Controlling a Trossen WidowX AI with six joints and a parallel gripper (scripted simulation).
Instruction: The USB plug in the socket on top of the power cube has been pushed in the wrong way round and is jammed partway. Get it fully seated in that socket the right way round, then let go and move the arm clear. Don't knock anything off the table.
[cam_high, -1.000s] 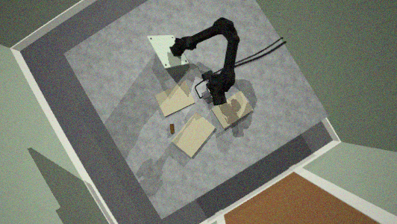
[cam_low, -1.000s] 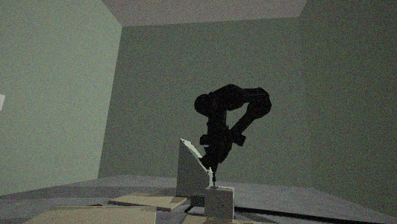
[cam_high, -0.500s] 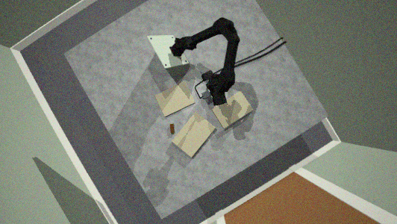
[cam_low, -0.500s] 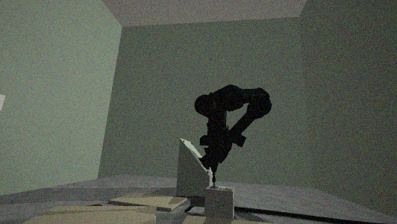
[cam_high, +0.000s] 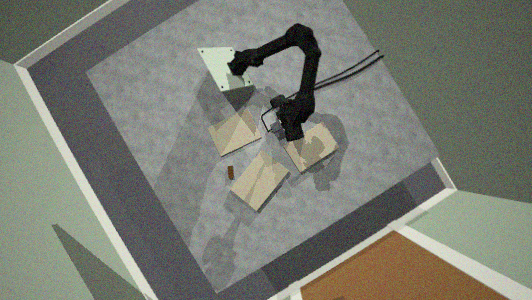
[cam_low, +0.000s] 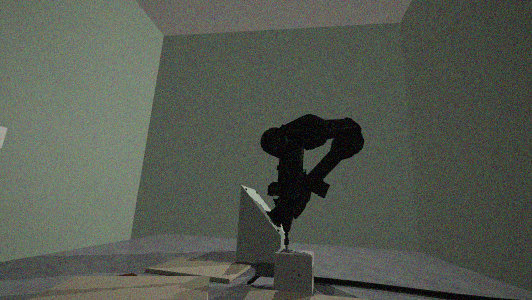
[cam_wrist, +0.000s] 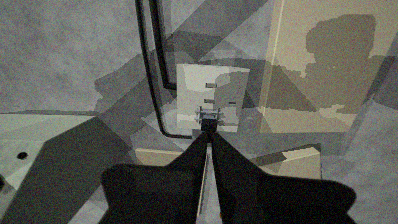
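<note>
Now: gripper tip 2 cm above the dark USB plug. Round my gripper tip: brown object: 10 cm ahead, 33 cm to the right, 11 cm below.
</note>
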